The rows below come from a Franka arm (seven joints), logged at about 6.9 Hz.
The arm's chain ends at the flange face. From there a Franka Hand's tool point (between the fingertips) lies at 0.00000 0.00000 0.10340 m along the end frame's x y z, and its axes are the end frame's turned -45 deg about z.
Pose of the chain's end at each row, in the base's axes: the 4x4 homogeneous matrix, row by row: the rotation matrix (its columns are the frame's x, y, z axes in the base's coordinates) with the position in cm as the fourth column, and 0 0 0 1 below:
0.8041, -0.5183, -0.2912, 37.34; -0.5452, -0.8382, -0.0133, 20.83; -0.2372, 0.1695, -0.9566, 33.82; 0, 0, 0, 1
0.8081, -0.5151, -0.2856, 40.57; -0.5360, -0.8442, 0.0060, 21.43; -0.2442, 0.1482, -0.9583, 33.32; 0, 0, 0, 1
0.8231, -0.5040, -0.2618, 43.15; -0.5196, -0.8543, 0.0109, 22.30; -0.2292, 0.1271, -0.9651, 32.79; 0, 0, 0, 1
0.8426, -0.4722, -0.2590, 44.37; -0.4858, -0.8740, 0.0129, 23.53; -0.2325, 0.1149, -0.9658, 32.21; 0, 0, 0, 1
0.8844, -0.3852, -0.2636, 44.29; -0.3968, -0.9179, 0.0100, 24.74; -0.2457, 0.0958, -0.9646, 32.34; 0, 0, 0, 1
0.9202, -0.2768, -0.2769, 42.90; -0.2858, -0.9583, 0.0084, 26.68; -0.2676, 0.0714, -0.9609, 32.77; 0, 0, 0, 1
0.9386, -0.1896, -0.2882, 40.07; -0.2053, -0.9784, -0.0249, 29.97; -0.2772, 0.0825, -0.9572, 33.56; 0, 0, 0, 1
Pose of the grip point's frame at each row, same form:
0.9351, 0.2021, -0.2912, 34.33; 0.2072, -0.9782, -0.0133, 20.69; -0.2876, -0.0479, -0.9566, 23.93; 0, 0, 0, 1
0.9356, 0.2072, -0.2856, 37.62; 0.2179, -0.9759, 0.0060, 21.49; -0.2775, -0.0679, -0.9583, 23.41; 0, 0, 0, 1
0.9384, 0.2256, -0.2618, 40.44; 0.2367, -0.9715, 0.0109, 22.41; -0.2519, -0.0722, -0.9651, 22.81; 0, 0, 0, 1
0.9297, 0.2619, -0.2590, 41.69; 0.2745, -0.9615, 0.0129, 23.66; -0.2456, -0.0832, -0.9658, 22.22; 0, 0, 0, 1
0.8977, 0.3530, -0.2636, 41.56; 0.3685, -0.9296, 0.0100, 24.84; -0.2415, -0.1060, -0.9646, 22.37; 0, 0, 0, 1
0.8464, 0.4550, -0.2769, 40.04; 0.4755, -0.8797, 0.0084, 26.77; -0.2397, -0.1387, -0.9609, 22.83; 0, 0, 0, 1
0.7978, 0.5296, -0.2882, 37.09; 0.5467, -0.8370, -0.0249, 29.71; -0.2543, -0.1377, -0.9572, 23.66; 0, 0, 0, 1

